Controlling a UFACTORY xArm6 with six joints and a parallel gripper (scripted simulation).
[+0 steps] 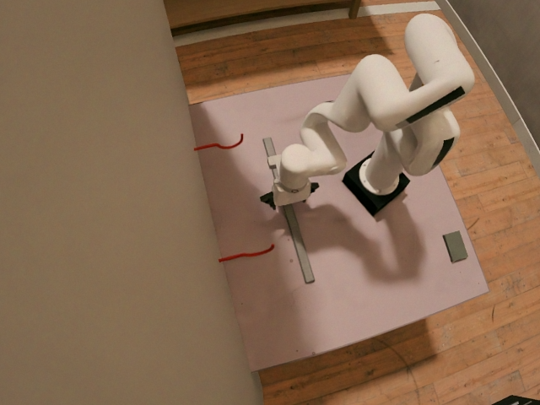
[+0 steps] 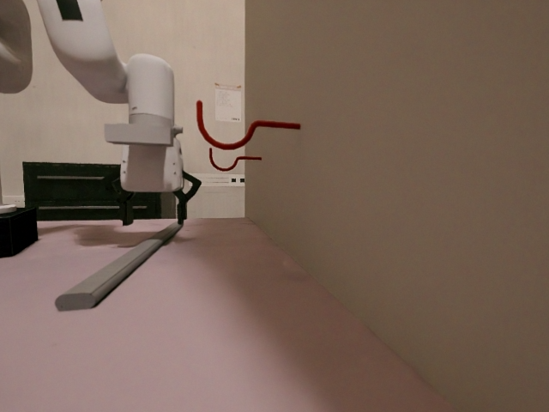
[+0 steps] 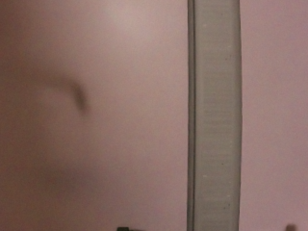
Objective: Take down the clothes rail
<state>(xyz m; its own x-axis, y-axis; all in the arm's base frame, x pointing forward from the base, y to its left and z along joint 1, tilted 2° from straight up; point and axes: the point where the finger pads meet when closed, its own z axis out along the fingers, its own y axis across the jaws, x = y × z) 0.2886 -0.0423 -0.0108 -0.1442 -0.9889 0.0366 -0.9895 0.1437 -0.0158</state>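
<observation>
Right now my hand is 40 mm above the grey clothes rail. The rest, counted from my hand: red block 510 mm behind, 200 mm to the right, 40 mm below; beige wall 250 mm ahead, 40 mm to the right, 370 mm above.
</observation>
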